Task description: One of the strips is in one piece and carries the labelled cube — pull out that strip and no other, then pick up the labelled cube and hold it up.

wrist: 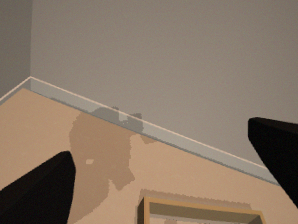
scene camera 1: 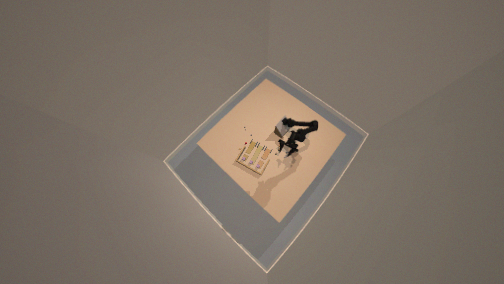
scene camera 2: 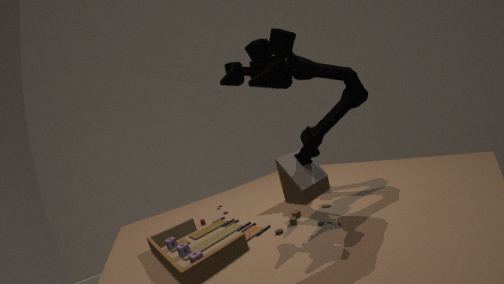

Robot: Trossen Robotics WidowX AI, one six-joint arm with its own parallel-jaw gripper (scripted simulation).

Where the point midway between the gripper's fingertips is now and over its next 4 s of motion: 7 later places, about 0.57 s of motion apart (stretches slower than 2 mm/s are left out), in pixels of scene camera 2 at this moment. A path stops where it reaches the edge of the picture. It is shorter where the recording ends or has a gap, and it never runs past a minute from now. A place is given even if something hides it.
My gripper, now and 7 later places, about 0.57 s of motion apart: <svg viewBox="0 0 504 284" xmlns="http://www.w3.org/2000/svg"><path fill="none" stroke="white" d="M234 83L218 156L228 180L225 201L228 211L230 218L231 224L232 227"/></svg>
